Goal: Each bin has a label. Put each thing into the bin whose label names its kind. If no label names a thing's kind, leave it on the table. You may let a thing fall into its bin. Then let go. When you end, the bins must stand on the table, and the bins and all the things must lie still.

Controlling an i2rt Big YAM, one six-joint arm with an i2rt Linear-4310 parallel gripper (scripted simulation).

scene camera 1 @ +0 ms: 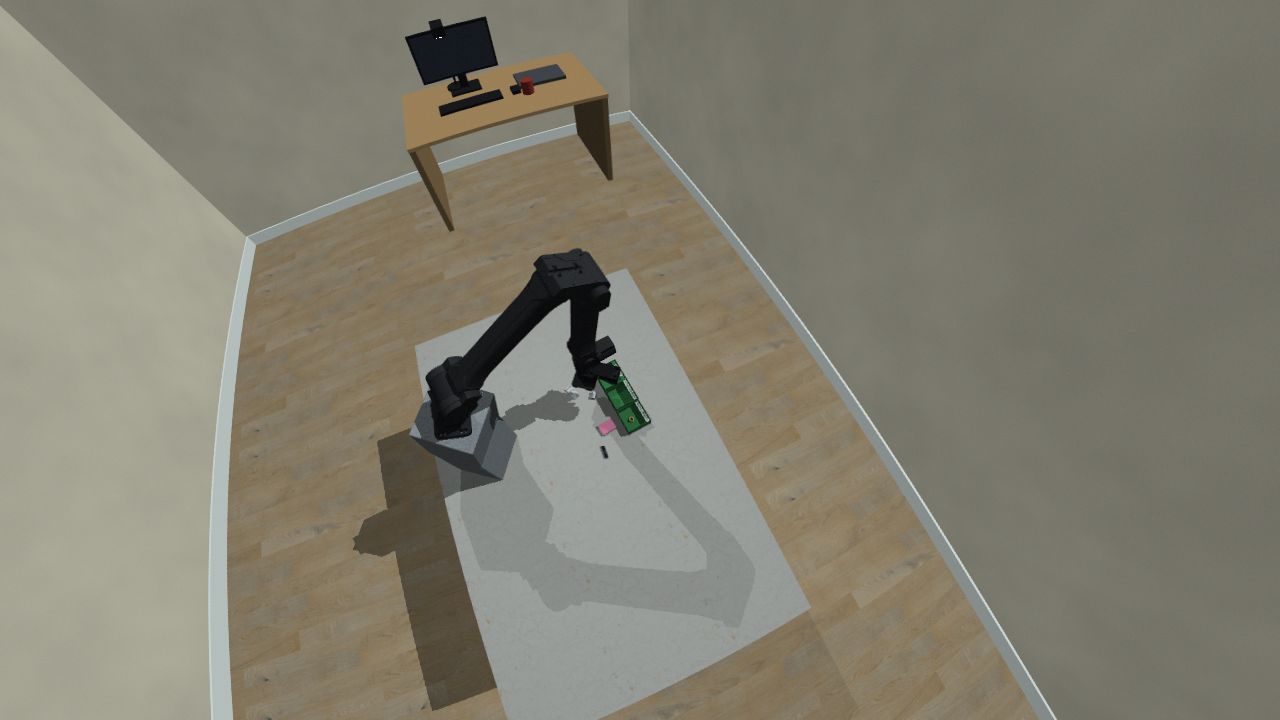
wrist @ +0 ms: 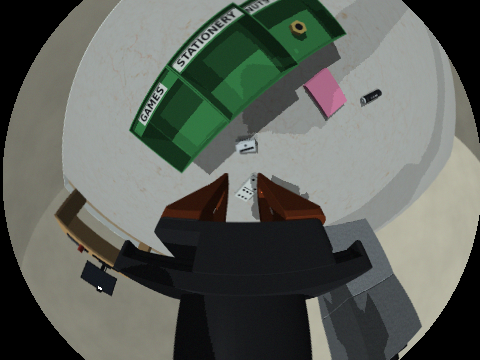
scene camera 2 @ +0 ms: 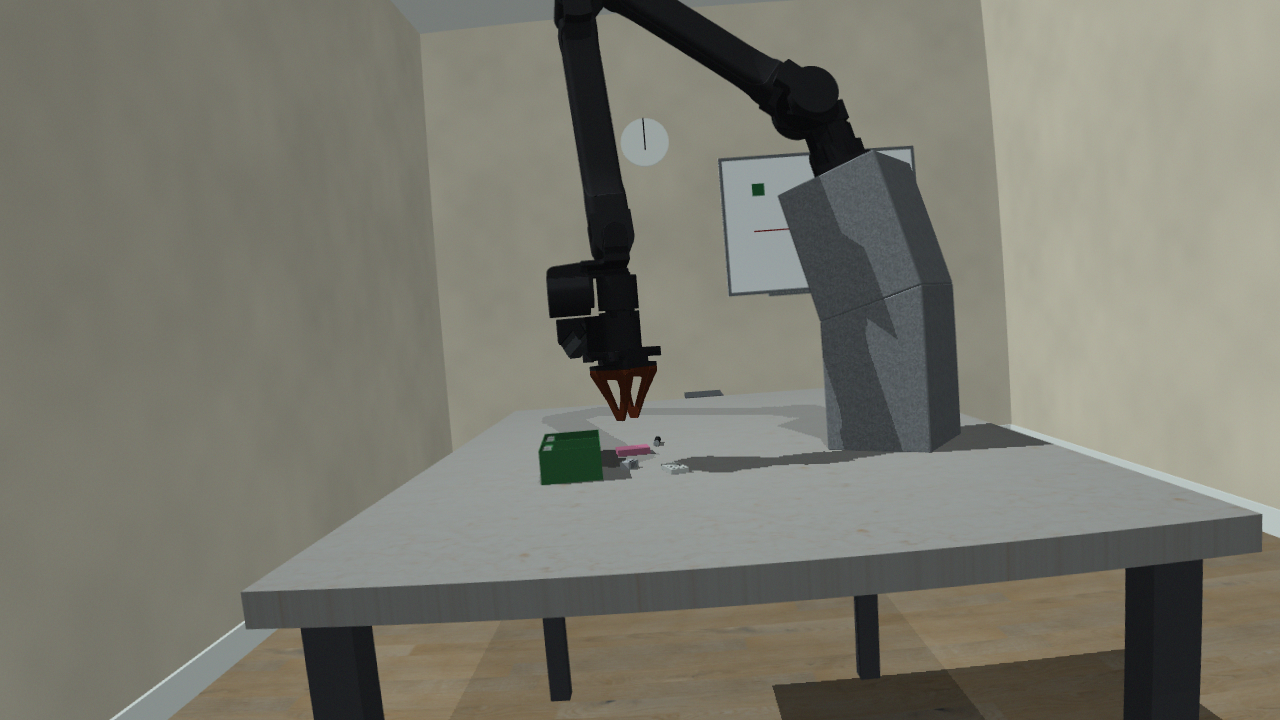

green bin: scene camera 1; wrist; scene camera 2 568, 457
same spot on green bin: (wrist: 246, 59) = (scene camera 1: 622, 401)
